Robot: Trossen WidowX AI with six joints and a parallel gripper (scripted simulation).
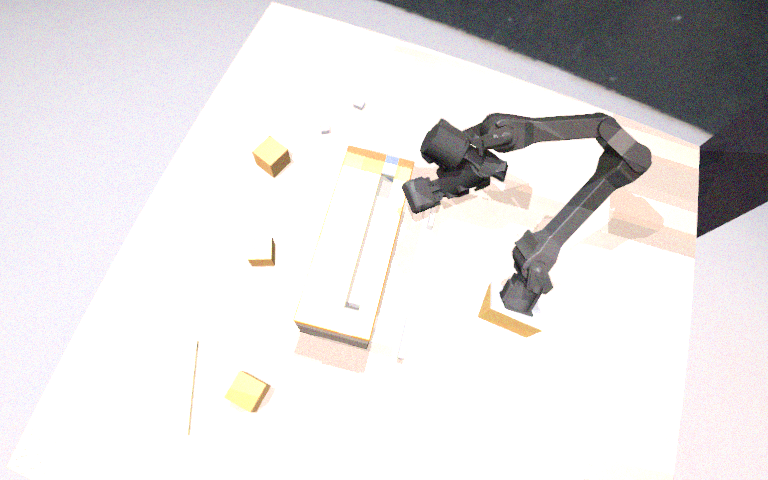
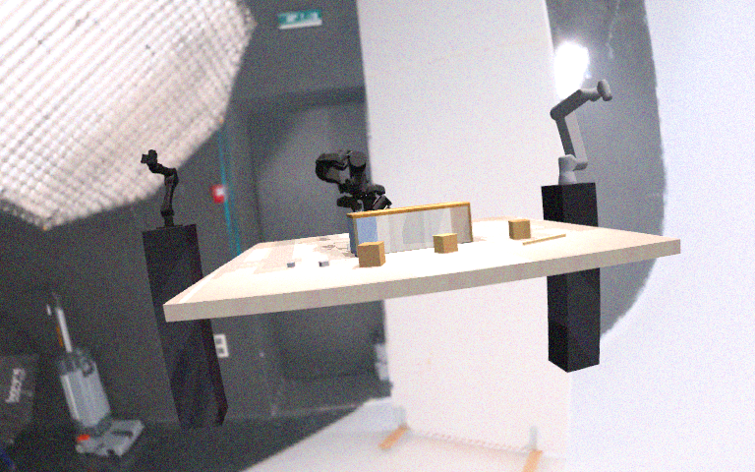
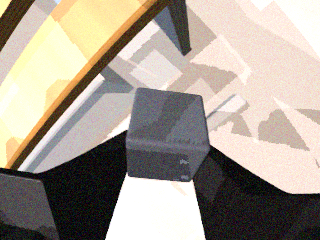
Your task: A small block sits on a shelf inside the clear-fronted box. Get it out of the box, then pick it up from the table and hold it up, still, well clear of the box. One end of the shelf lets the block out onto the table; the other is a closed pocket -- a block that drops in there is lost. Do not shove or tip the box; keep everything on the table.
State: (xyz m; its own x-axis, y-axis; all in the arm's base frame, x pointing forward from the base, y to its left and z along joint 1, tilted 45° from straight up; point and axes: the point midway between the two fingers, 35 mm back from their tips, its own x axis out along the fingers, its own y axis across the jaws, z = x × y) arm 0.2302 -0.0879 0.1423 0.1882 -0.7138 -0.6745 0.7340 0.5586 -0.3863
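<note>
The grey block is 10 mm to the right of my gripper tip and 10 mm above it. From my gripper tip the other things lie so: clear-fronted box 130 mm to the left, 80 mm ahead, 40 mm below; then thin rod 500 mm to the left, 360 mm ahead, 100 mm below.
</note>
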